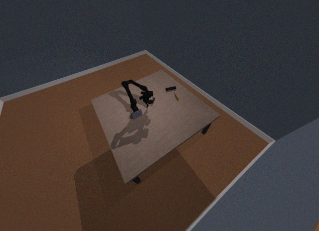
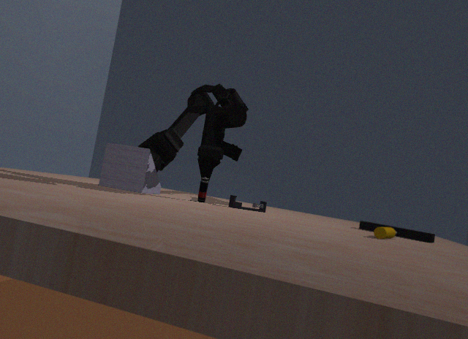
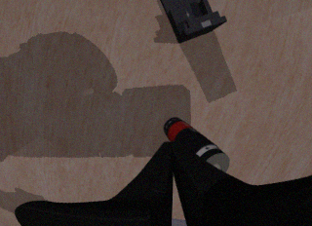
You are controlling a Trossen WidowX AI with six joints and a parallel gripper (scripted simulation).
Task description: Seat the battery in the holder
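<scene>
Now: the battery 10 mm to the right of my gripper tip and 10 mm below it. Also, from my gripper tip: flat black bar (480 mm ahead, 50 mm to the left, 30 mm below).
</scene>
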